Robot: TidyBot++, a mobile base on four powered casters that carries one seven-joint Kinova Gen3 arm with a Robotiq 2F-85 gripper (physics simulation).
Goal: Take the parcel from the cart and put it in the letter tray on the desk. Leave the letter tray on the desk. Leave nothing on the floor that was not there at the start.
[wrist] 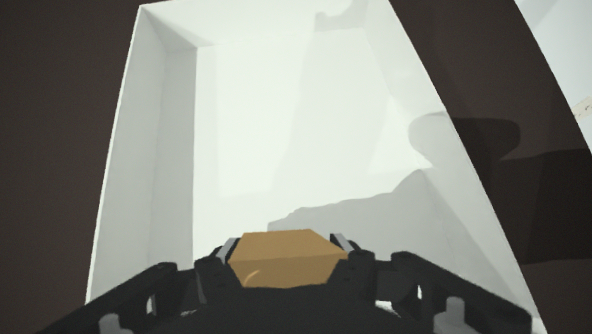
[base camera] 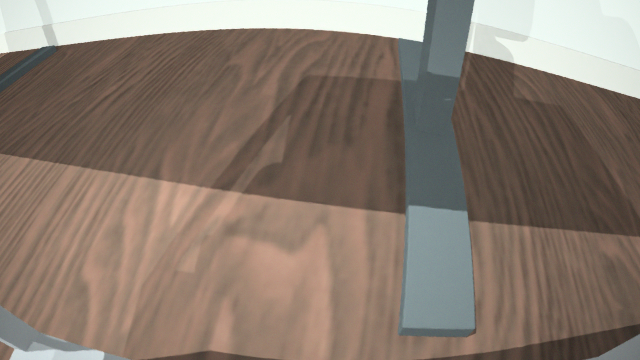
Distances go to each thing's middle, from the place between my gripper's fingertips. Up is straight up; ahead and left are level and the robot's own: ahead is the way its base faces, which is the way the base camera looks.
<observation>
The brown cardboard parcel (wrist: 288, 258) lies 20 mm behind my hand and 10 mm above it. From my hand the other things lie so: white letter tray (wrist: 225, 124): 90 mm ahead, 20 mm below.
</observation>
